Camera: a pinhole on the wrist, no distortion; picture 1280 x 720 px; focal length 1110.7 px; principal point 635.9 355.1 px. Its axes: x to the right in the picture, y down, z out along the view. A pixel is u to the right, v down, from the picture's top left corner.
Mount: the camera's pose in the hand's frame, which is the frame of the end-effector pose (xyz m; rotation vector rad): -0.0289 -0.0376 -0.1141 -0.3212 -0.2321 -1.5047
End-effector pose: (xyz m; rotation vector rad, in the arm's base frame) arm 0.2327 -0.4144 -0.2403 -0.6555 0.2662 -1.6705
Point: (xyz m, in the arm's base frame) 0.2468 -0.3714 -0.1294
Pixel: 1152.7 364.6
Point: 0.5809 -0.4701 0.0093
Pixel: 604.5 553.4
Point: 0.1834 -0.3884 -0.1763
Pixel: outside the picture
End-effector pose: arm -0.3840 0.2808 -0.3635 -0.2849 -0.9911 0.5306
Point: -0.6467 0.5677 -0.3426
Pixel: 142.5 543.6
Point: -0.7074 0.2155 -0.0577
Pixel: 1202.3 429.7
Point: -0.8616 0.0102 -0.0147
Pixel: outside the picture
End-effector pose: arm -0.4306 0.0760 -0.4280 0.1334 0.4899 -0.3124
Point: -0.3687 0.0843 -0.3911
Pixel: 634.2 663.0
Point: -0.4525 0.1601 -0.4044
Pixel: 93.4 149.9
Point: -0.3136 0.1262 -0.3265
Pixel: 507.5 569.8
